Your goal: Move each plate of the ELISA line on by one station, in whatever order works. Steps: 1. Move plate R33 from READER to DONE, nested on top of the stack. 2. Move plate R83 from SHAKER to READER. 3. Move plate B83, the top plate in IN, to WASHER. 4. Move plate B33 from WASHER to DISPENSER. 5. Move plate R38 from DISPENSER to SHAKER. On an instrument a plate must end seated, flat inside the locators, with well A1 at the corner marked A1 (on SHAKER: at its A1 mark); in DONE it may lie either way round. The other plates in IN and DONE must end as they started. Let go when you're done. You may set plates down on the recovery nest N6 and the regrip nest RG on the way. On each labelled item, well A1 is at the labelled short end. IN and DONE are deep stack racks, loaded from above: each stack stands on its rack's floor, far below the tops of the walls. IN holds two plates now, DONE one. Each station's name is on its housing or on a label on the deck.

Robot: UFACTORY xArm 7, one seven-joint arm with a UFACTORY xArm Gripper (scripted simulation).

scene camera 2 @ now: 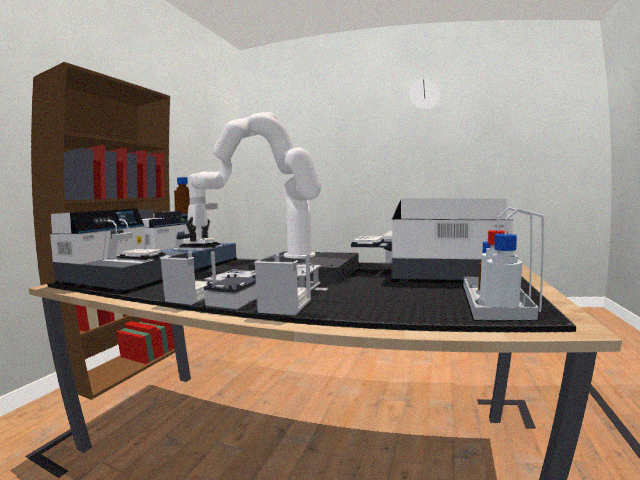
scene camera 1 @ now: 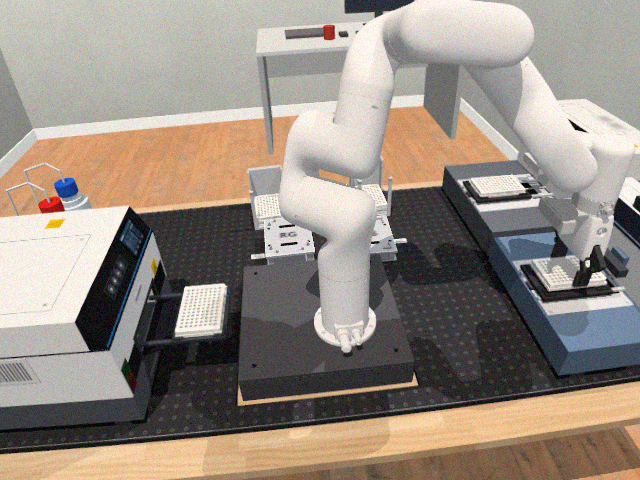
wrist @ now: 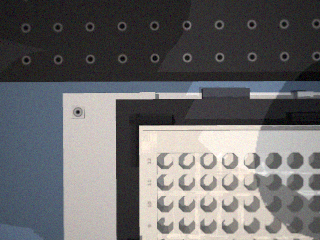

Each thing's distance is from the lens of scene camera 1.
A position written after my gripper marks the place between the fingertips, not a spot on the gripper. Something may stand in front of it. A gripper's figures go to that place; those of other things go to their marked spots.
my gripper [scene camera 1: 568, 271]: 106 cm
regrip nest [scene camera 1: 271, 236]: 117 cm
